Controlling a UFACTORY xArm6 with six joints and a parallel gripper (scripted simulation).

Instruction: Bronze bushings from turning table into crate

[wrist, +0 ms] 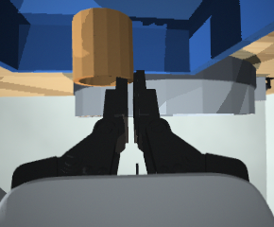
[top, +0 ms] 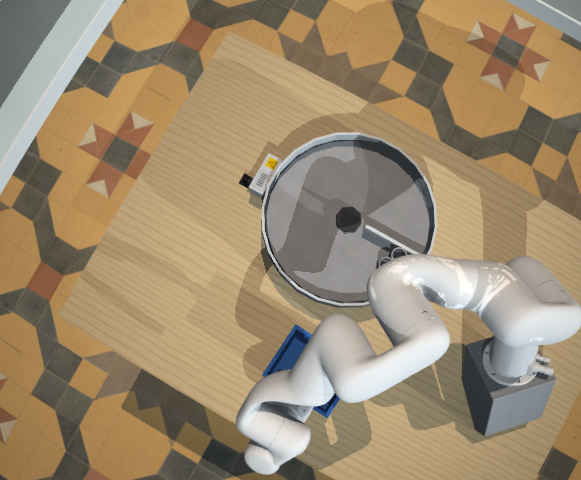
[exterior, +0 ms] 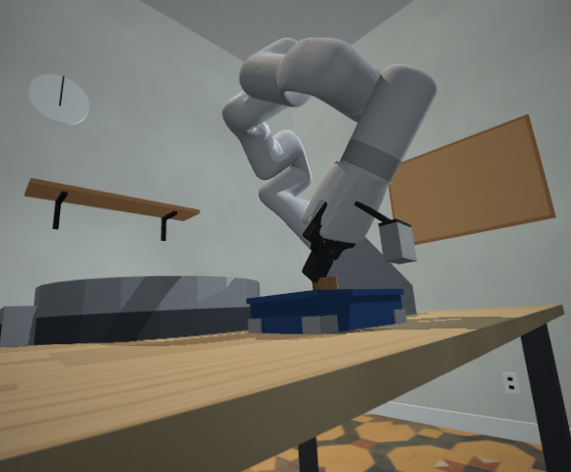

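Right now my hand is 70 mm above the blue crate and 20 mm past it. The rest, counted from my hand: turning table (380 mm to the right, 40 mm below, 20 mm ahead).
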